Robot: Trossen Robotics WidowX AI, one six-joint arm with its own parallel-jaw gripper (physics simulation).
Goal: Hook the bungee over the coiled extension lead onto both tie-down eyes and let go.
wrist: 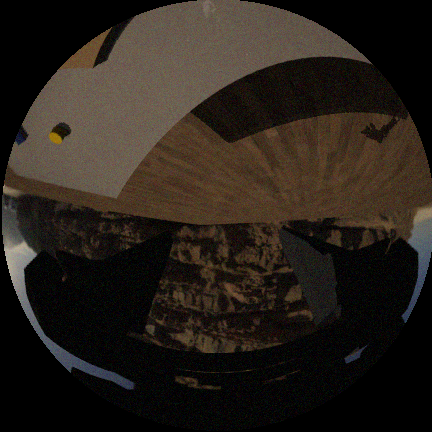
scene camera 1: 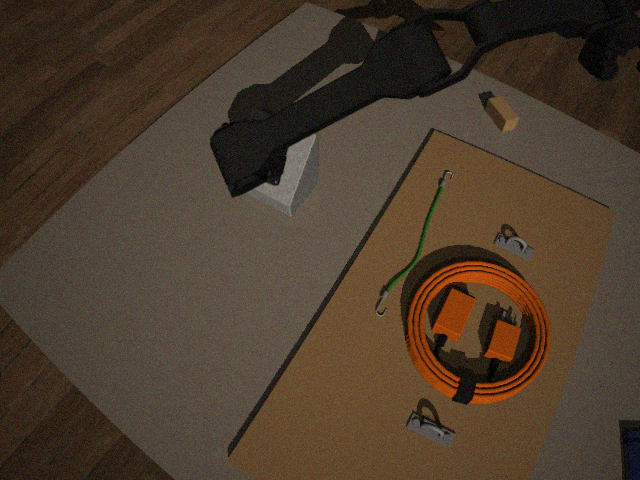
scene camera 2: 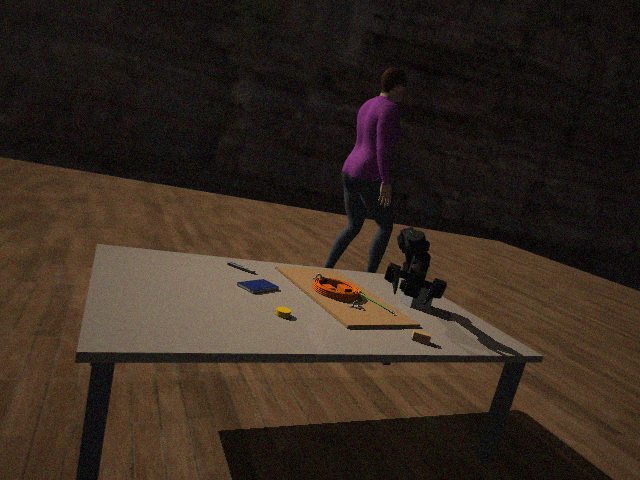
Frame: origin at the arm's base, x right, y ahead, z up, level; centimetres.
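Seen in the pictures: gripper, between the fingertips: (wrist: pixel 226 234) (scene camera 2: pixel 409 298); arm's base, origin of its link: (scene camera 1: pixel 265 159).
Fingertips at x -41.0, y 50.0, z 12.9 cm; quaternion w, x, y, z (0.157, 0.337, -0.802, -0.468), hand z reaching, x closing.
Offsets run from my fingertips to a thing's top centre. Level surfaces: height alone.
The green bungee {dy -25.3, dx +40.4, dz -17.4 cm} (scene camera 1: pixel 424 232) (scene camera 2: pixel 379 303) lies slightly bent on the tan board {dz -18.1 cm} (scene camera 1: pixel 336 387) (scene camera 2: pixel 374 320), with a metal hook at each end. It lies beside the orange coiled extension lead {dy -12.0, dx +50.9, dz -15.0 cm} (scene camera 1: pixel 541 330) (scene camera 2: pixel 330 293), not across it. One tie-down eye {dy -11.1, dx +35.2, dz -15.4 cm} (scene camera 1: pixel 524 251) (scene camera 2: pixel 356 305) is beyond the coil's upper side in scene camera 1; the other tie-down eye {dy -12.5, dx +65.6, dz -15.4 cm} (scene camera 1: pixel 431 429) is below the coil. Both hooks are apart from the eyes. My gripper (wrist: pixel 226 234) (scene camera 2: pixel 416 282) is open and empty, raised away from the bungee. Its fingertips do not show clearly in scene camera 1.
A wooden block {dy -20.6, dx +8.6, dz -16.3 cm} (scene camera 1: pixel 502 113) (scene camera 2: pixel 421 336) lies near the board. A yellow disc {dy +22.9, dx +31.8, dz -17.4 cm} (scene camera 2: pixel 283 312) (wrist: pixel 56 137), a blue flat item {dy +20.7, dx +57.1, dz -18.1 cm} (scene camera 2: pixel 257 285) and a dark pen-like item {dy +18.9, dx +79.0, dz -18.1 cm} (scene camera 2: pixel 241 267) lie on the table {dz -19.3 cm} (scene camera 2: pixel 170 320). A person (scene camera 2: pixel 373 139) stands behind the table.
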